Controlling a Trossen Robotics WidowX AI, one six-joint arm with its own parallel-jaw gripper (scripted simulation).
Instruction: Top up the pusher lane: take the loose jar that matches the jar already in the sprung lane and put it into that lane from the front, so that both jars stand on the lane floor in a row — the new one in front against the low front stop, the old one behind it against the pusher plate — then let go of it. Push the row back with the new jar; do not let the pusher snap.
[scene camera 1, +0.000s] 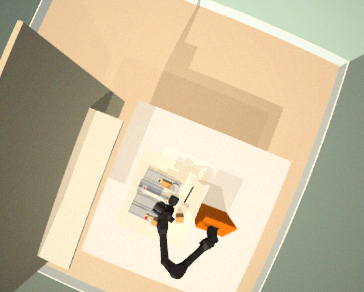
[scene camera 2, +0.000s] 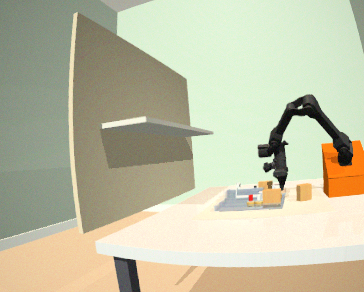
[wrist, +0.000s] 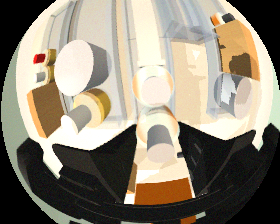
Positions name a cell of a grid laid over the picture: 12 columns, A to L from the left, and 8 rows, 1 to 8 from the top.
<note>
In view: my gripper (wrist: G5), a pale-lidded jar (wrist: G5), a pale-lidded jar (wrist: G4), a grey cylinder (wrist: D3), a tan carton (wrist: K3), a tan carton (wrist: B4), a grey cylinder (wrist: K4) and a shelf (scene camera 1: D4).
</note>
